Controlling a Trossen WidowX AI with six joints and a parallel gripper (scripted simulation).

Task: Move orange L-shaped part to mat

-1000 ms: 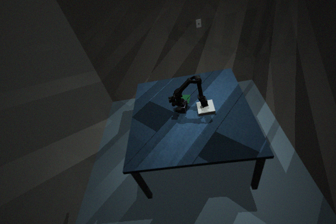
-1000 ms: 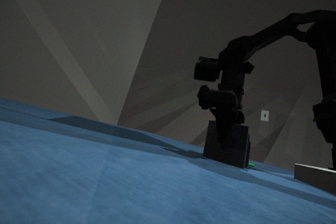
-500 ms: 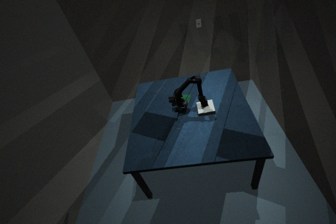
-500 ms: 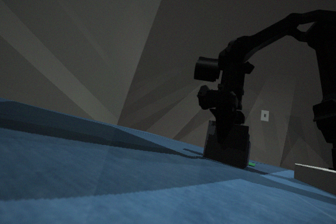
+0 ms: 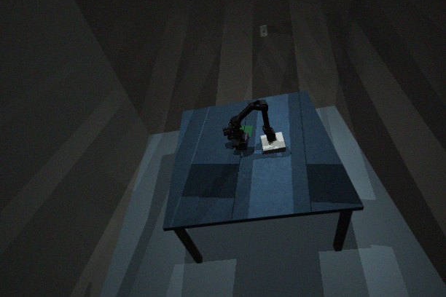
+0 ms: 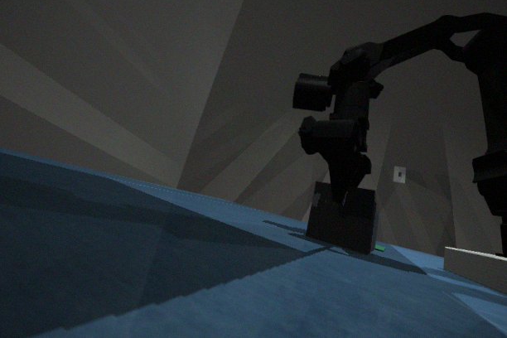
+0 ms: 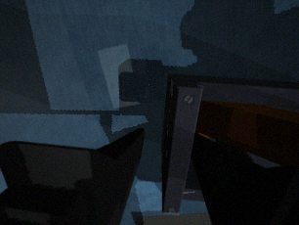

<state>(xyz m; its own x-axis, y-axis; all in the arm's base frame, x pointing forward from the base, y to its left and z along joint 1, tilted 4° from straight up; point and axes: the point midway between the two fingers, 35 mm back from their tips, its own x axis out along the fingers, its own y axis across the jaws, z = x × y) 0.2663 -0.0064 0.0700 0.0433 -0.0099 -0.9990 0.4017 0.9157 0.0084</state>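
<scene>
My gripper tip is now 2 cm past the orange L-shaped part, 5 cm to the left of it and 2 cm above it. The rest, counted from my gripper tip: green mat: 9 cm behind, 21 cm to the right, 7 cm below.
</scene>
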